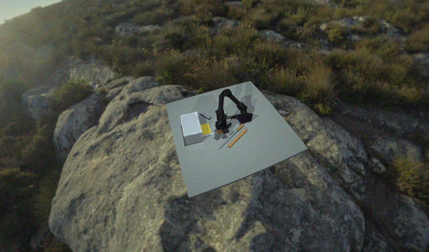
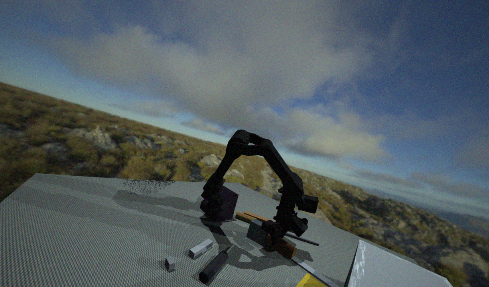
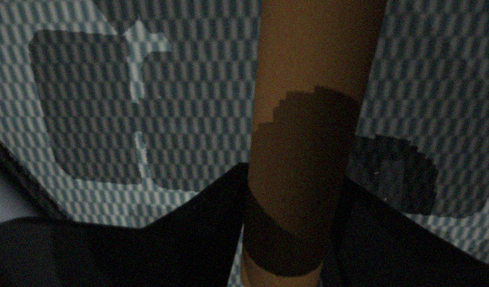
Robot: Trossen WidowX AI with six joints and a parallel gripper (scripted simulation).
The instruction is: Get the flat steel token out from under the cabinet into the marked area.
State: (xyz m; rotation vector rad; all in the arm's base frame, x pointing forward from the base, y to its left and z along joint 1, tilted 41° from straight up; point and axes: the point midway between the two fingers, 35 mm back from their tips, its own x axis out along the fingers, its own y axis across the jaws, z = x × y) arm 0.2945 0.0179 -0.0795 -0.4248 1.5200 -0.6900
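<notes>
My gripper tip is now 7 cm past the grey block, 4 cm to the left of it and 3 cm below it. Also, from my gripper tip: grey bar (13 cm behind, 25 cm to the right); small grey cube (12 cm behind, 36 cm to the right); wooden stick (9 cm behind, 15 cm to the left).
</notes>
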